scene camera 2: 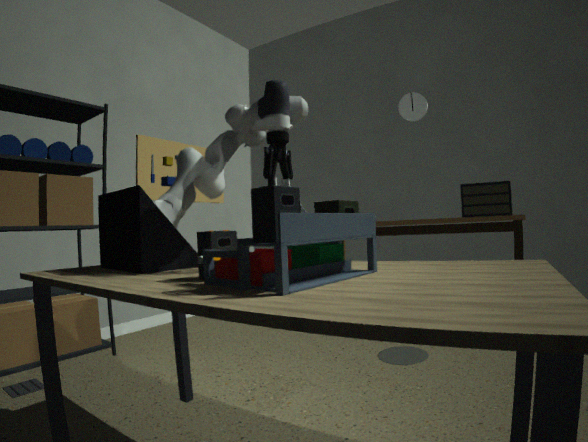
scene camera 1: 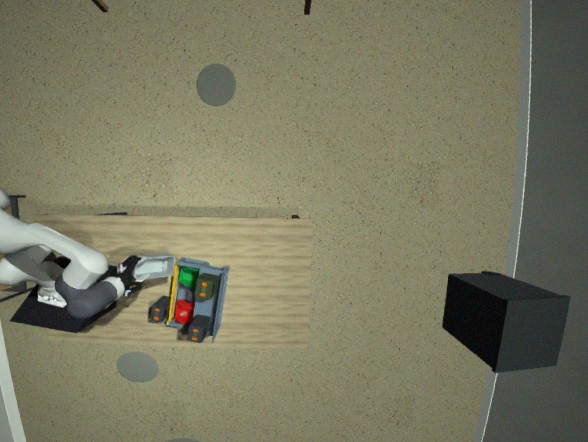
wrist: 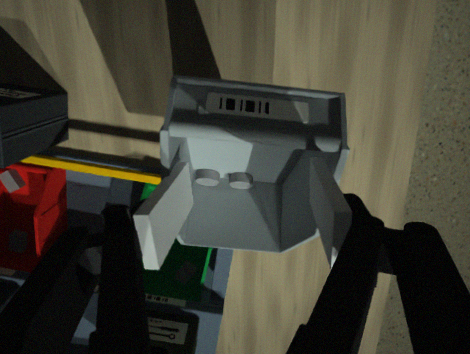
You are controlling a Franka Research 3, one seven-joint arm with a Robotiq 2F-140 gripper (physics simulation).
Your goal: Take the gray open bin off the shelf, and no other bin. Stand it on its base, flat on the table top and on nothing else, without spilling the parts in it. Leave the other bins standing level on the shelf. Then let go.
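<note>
The gray open bin (scene camera 1: 156, 267) (wrist: 215, 220) hangs from my gripper (scene camera 1: 141, 274) (scene camera 2: 281, 181) (wrist: 249, 181). My two fingertips stand spread inside it, one against each side wall, holding it from within. Two small round gray parts (wrist: 240, 180) lie in it. In scene camera 2 the bin is mostly hidden behind a dark case. The blue-gray shelf (scene camera 1: 223, 301) (scene camera 2: 327, 225) stands on the table top (scene camera 1: 270, 280) (scene camera 2: 450, 285). A green bin (scene camera 1: 189, 276) (scene camera 2: 317, 254) (wrist: 170, 270) and a red bin (scene camera 1: 183, 311) (scene camera 2: 270, 265) (wrist: 50, 200) sit on it. The gray bin's height above the table is unclear.
A yellow rail (scene camera 1: 174, 292) (wrist: 100, 170) runs along the shelf edge by the gray bin. A dark case (scene camera 1: 159, 310) (scene camera 2: 217, 241) (wrist: 35, 120) stands beside the shelf. An olive case (scene camera 1: 206, 286) (scene camera 2: 336, 206) and another dark case (scene camera 1: 196, 328) (scene camera 2: 275, 210) are on top.
</note>
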